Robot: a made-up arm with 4 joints. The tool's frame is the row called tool.
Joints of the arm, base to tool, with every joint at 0 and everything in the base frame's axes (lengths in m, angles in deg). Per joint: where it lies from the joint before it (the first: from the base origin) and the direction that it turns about. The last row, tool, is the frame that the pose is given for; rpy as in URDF.
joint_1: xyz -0.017 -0.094 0.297 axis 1 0 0
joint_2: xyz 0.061 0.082 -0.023 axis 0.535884 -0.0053 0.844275
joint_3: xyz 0.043 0.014 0 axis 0 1 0
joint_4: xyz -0.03 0 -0.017 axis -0.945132 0.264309 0.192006
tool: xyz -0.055 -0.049 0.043 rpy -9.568 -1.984 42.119
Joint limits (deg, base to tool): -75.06..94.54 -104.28..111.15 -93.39..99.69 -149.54..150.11
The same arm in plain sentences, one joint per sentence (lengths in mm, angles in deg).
The arm has four revolute joints in a row. What follows holds with every joint at zero, and every direction is one of the base frame's.
The first joint sits 17.0 mm along -x and 94.0 mm along -y and 297.0 mm along +z from the base frame's origin and turns about +x, from -75.06 to 94.54 deg.
The second joint sits 61.0 mm along +x and 82.0 mm along +y and 23.0 mm along -z from the first joint and turns about the direction (0.535884, -0.0053, 0.844275), from -104.28 to 111.15 deg.
The third joint sits 43.0 mm along +x and 14.0 mm along +y from the second joint and turns about +y, from -93.39 to 99.69 deg.
The fourth joint sits 30.0 mm along -x and 17.0 mm along -z from the third joint and turns about the direction (-0.945132, 0.264309, 0.192006), from -149.54 to 150.11 deg.
The tool frame, which is the frame that the pose is given for, sits 55.0 mm along -x and 49.0 mm along -y and 43.0 mm along +z from the fourth joint; its axes are the base frame's turned by roll -9.57, pitch -1.98 and yaw 42.12 deg (as in URDF: about the fixed x, then y, then z).

